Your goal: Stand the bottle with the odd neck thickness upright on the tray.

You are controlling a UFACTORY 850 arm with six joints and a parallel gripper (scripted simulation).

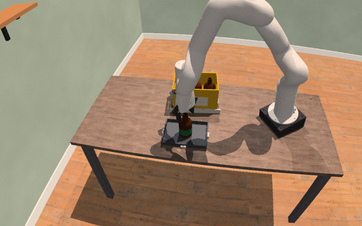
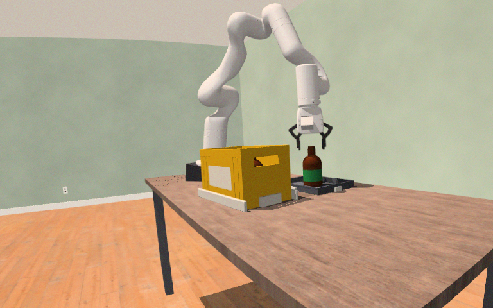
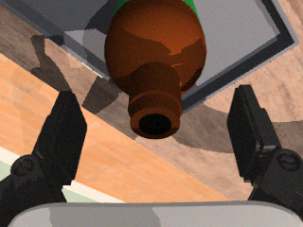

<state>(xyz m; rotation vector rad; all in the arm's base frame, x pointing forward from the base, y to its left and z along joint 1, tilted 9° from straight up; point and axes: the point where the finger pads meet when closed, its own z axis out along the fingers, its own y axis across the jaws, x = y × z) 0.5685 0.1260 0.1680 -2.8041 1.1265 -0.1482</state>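
My hand is 140 mm above the dark tray. Round my hand: yellow crate: 290 mm to the right, 70 mm below, 40 mm behind.
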